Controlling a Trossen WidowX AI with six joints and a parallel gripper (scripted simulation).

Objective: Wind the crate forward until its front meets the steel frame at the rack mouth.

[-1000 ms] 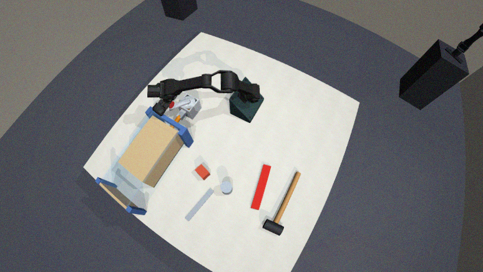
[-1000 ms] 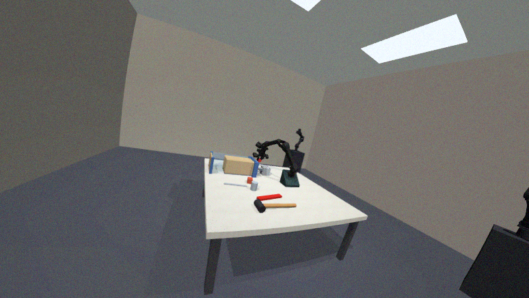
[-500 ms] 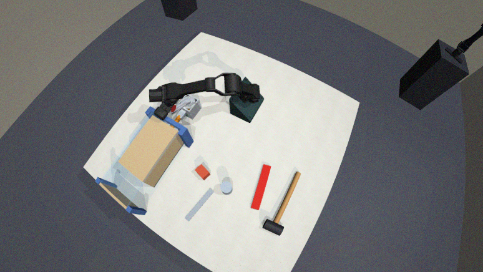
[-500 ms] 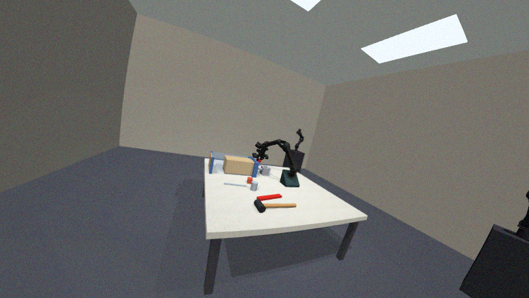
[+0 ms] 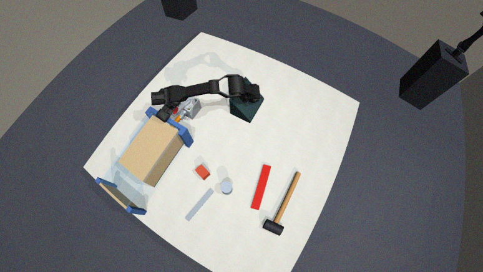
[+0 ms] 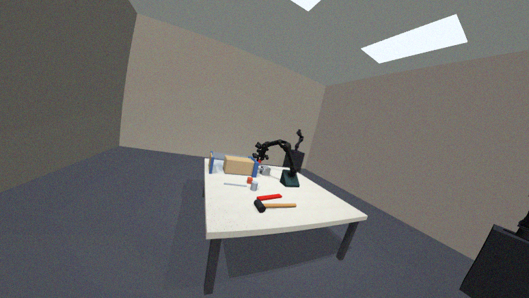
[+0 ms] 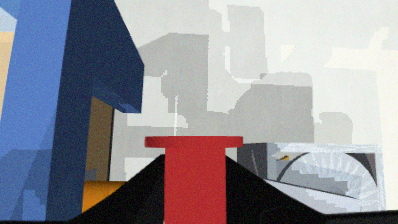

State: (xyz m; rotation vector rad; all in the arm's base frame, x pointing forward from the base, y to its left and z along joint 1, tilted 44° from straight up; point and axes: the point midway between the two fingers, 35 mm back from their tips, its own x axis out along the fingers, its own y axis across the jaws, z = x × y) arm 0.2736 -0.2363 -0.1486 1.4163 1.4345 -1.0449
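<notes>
Right now my gripper tip is 40 mm past the winch handle, 30 mm above it and 20 mm to the right of it. Also, from my gripper tip: grey winch (110 mm behind, 100 mm below, 30 mm to the left); blue frame post (60 mm ahead, 30 mm to the left, 30 mm below); red knob (20 mm to the left).
</notes>
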